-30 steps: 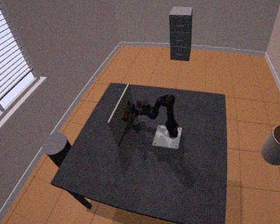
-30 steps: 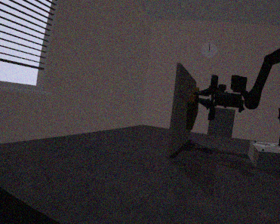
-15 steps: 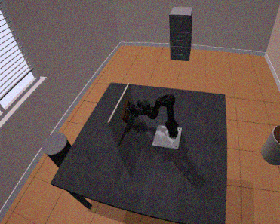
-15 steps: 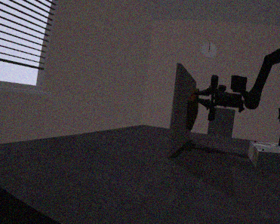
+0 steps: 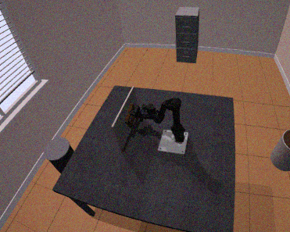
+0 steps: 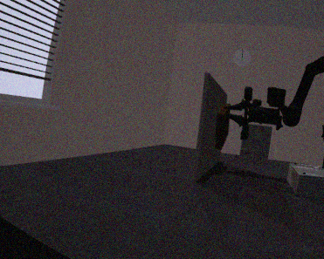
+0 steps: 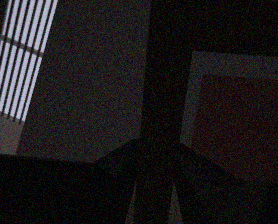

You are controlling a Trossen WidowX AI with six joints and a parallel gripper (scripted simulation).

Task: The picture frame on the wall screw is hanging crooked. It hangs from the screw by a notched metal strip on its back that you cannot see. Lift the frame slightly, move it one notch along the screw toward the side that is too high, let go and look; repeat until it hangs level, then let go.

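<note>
Now: the picture frame 5 cm below my gripper tip and 1 cm to the right of it. Round my gripper tip: upright wall panel 7 cm below, 2 cm ahead.
</note>
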